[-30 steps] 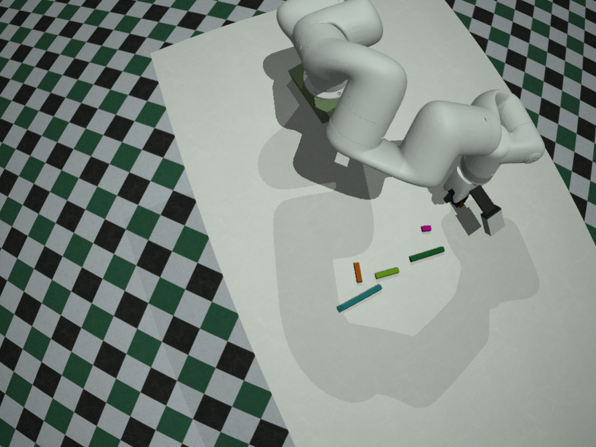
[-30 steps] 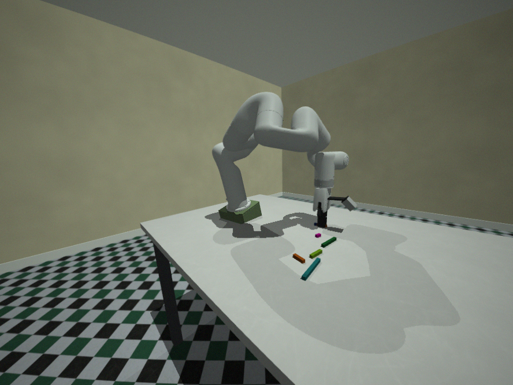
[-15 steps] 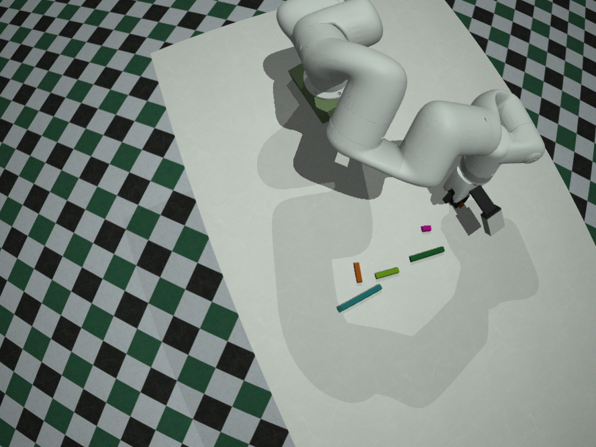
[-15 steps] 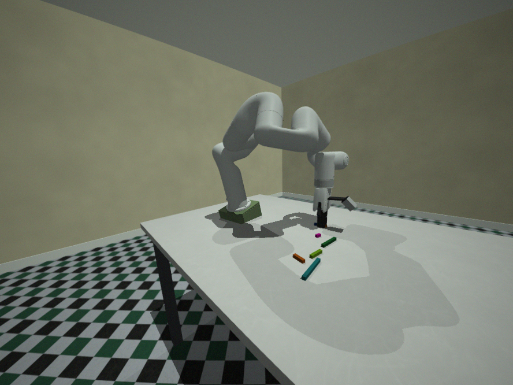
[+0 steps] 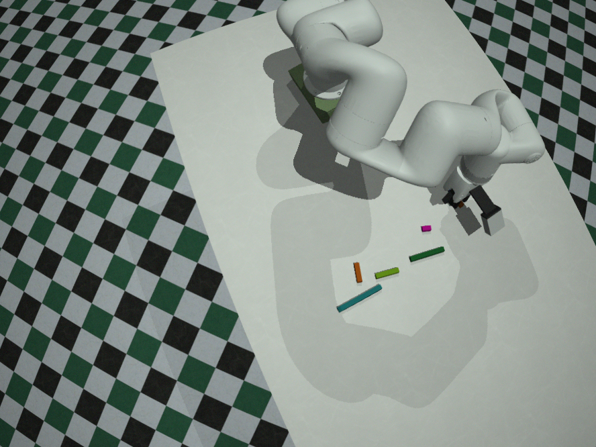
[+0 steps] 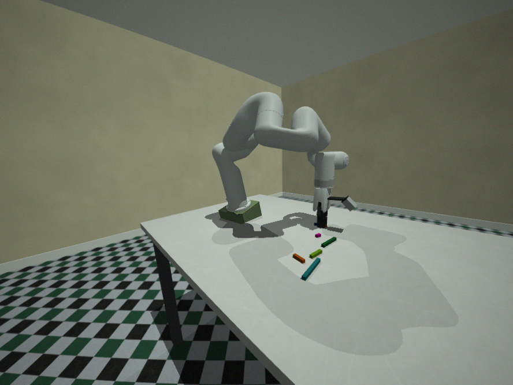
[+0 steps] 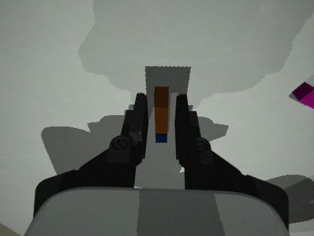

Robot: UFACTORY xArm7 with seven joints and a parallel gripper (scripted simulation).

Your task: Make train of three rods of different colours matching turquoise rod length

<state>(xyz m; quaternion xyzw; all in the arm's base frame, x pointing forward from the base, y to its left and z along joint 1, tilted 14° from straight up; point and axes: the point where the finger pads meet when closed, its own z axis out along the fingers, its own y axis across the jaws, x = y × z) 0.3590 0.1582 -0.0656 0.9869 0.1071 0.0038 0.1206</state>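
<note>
Now: hand 3 cm past the blue rod, 1 cm to the left of it and 2 cm above it. From my hand the other things lie so: magenta rod 4 cm ahead, 10 cm to the right, 2 cm below; then green rod 9 cm ahead, 12 cm to the right, 2 cm below; then lime rod 10 cm ahead, 22 cm to the right, 2 cm below.
</note>
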